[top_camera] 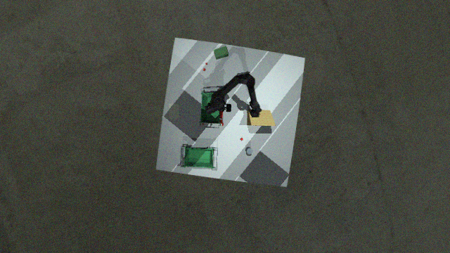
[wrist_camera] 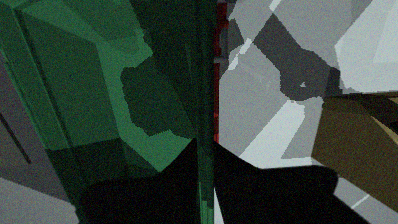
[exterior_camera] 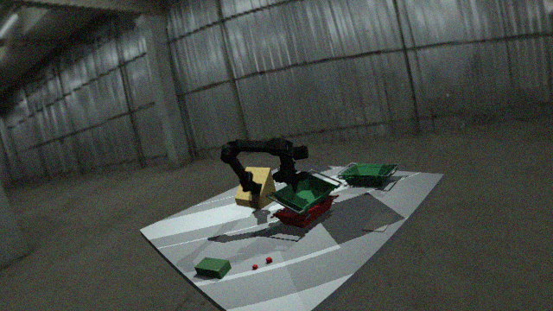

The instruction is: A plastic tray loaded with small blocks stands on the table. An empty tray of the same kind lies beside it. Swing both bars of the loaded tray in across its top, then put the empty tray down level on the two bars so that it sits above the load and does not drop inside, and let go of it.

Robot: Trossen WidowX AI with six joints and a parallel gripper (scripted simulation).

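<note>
My gripper tip is now 80 mm short of the green tray, 10 mm to the left of it and 10 mm below it. Round my gripper tip: pale flat card (430 mm ahead, 10 mm to the right, 120 mm below); then dark green box (30 mm behind, 540 mm to the right, 100 mm below); then grey cylinder (260 mm behind, 390 mm to the left, 80 mm below).
</note>
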